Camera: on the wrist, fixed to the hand. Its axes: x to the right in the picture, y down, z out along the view.
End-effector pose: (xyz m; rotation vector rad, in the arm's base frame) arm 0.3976 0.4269 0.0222 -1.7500 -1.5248 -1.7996
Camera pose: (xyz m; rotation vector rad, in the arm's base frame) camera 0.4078 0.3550 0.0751 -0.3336 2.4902 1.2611
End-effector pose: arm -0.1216 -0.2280 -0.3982 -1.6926 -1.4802 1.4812
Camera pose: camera -0.0407 -0.2262 -0.4374 -0.0831 -1.3797 0.4344
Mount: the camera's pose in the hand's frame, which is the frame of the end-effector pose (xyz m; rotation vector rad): 0.0059 0.0665 -0.0602 0.4995 0.3645 -1.6543
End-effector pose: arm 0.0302 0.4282 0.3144 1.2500 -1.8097 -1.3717
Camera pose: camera 0.0550 0.4002 0.3961 -2.5889 0.4458 0.8395
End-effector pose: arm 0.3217 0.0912 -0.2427 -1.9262 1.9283 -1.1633
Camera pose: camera 0.2322 0.0998 -0.2409 2.2455 0.3612 1.5681
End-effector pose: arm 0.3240 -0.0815 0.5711 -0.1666 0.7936 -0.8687
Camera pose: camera 0.3263 -0.0319 0.4962 -0.2085 0.6283 -2.6843
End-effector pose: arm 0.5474 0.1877 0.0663 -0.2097 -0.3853 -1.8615
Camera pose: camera 0.6113 0.1418 0.0228 -0.8984 0.7161 2.5673
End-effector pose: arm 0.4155 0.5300 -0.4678 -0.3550 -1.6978 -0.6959
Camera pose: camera 0.4993 0.5434 -0.4382 1.6095 -1.4394 -1.2805
